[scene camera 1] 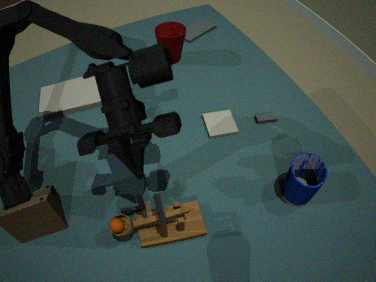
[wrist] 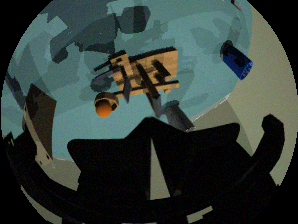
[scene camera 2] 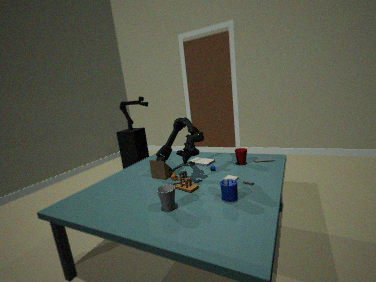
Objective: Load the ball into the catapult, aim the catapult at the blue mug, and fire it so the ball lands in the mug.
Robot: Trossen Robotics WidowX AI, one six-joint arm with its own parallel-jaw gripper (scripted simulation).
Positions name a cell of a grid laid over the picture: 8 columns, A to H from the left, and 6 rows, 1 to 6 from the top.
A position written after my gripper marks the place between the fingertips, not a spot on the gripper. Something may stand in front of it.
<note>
My gripper (scene camera 1: C4) is shut, holding nothing. I also see a wooden catapult (scene camera 1: D5), a blue mug (scene camera 1: G4) and a red cup (scene camera 1: D1).
The wooden catapult also shows in the wrist view (wrist: D2). My gripper also shows in the wrist view (wrist: E4). The wrist view misses the red cup: it is out of frame.
</note>
